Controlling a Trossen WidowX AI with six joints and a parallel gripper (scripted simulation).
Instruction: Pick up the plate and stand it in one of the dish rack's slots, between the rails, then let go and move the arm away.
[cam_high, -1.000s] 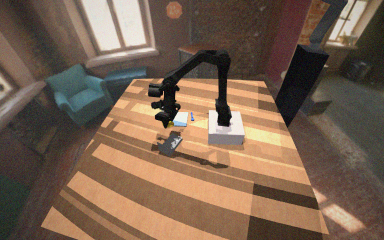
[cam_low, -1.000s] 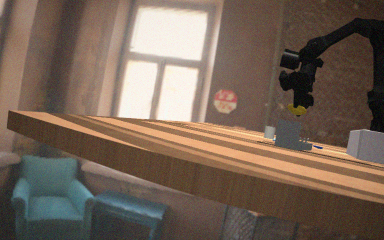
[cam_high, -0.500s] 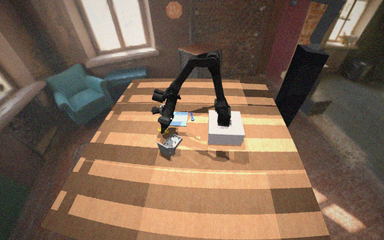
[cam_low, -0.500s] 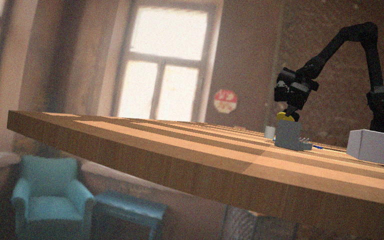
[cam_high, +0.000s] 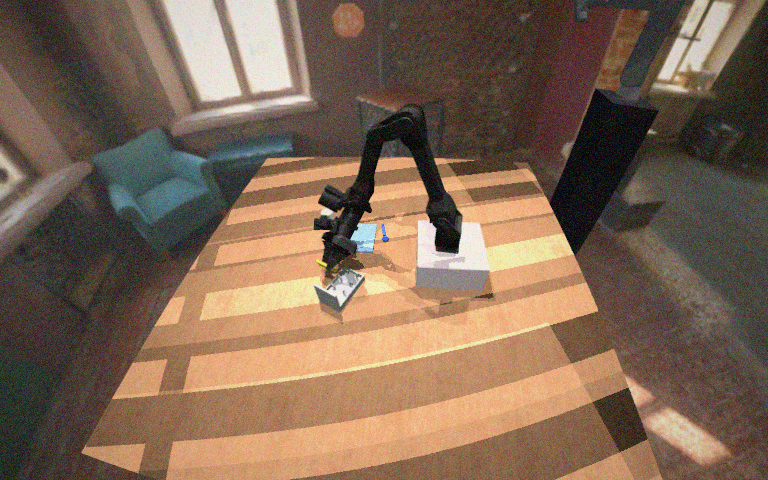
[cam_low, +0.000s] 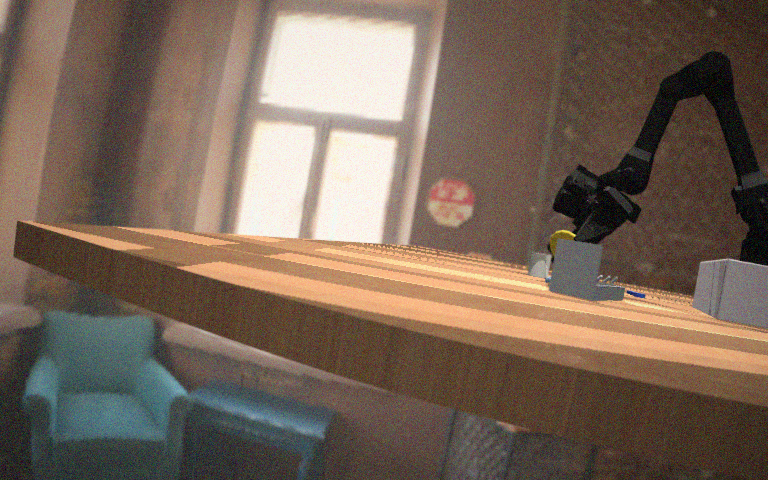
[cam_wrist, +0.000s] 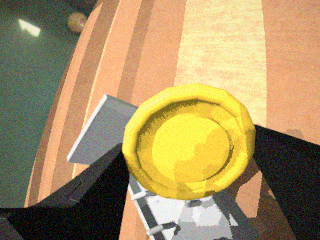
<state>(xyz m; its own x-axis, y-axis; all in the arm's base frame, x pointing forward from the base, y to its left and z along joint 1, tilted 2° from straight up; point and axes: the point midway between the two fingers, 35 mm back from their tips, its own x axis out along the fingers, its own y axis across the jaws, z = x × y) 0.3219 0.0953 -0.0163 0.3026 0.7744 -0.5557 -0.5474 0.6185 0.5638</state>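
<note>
Now: gripper tip 5 cm past the dish rack, 2 cm to the right of it and 4 cm above it. Round my gripper tip: cup (9 cm ahead, 25 cm to the right, 4 cm below); then yellow plate (1 cm to the right).
</note>
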